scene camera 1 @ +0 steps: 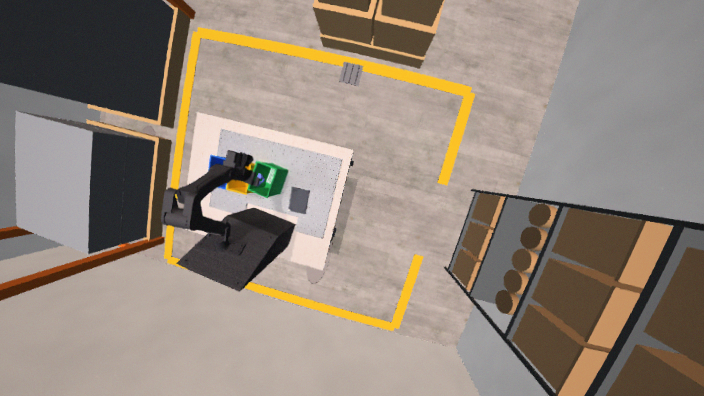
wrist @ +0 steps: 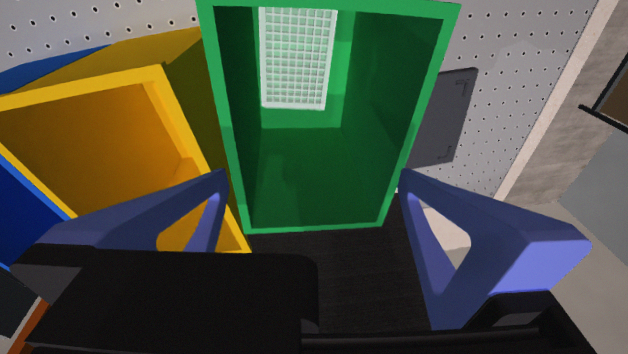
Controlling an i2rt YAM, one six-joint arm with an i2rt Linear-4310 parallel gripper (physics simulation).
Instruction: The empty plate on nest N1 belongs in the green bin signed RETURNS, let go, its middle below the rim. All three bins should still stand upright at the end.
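Frame: origin at the arm's base, x ahead, y left, z up, level; millimetres.
Where they show: gripper, fingertip midpoint: [scene camera 1: 257, 177] [wrist: 313, 177]; arm's base at its link origin: [scene camera 1: 222, 245].
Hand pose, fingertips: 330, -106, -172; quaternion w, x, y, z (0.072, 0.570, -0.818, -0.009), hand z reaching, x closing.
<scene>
Things, the pixels of their top centre, and the offset from my fingertips, as dx, dy, dz. "spot": a spot on its surface instead. Level surfaces: height alone.
- green bin at its top centre: [wrist: 322, 150] [scene camera 1: 261, 179] -12, -7, -37
- white gridded plate at its top centre: [wrist: 296, 60] [scene camera 1: 274, 176] +6, -4, -200
- dark grey pad at a spot on its surface: [wrist: 445, 120] [scene camera 1: 302, 200] spot: -156, -184, -205
- yellow bin at its top centre: [wrist: 137, 200] [scene camera 1: 238, 177] +4, +138, -37
- blue bin at its top centre: [scene camera 1: 218, 172] +35, +265, -37
- perforated board at its surface level: dz -217
The green bin [scene camera 1: 281, 180] [wrist: 228, 122] has its opening facing the wrist camera; no RETURNS sign is readable, and I cannot tell surely whether it stands level. A white gridded plate [scene camera 1: 270, 174] [wrist: 298, 59] is inside it, toward the top of the wrist view, inside the rim outline; whether it lies flat or leans is unclear. My gripper [scene camera 1: 259, 178] [wrist: 313, 177] is open, its blue fingers apart on either side of the bin's near end, nothing between them. The plate is apart from the fingertips. A dark grey pad [scene camera 1: 299, 200] [wrist: 445, 120] lies right of the bin; no N1 label is readable.
The yellow bin [scene camera 1: 238, 187] [wrist: 125, 80] is close at the green bin's left, partly behind the left finger in the wrist view. The blue bin [scene camera 1: 216, 162] [wrist: 22, 220] is beyond it, partly hidden. All are on the perforated board [scene camera 1: 320, 175] [wrist: 505, 90]. My arm base is at the table's front.
</scene>
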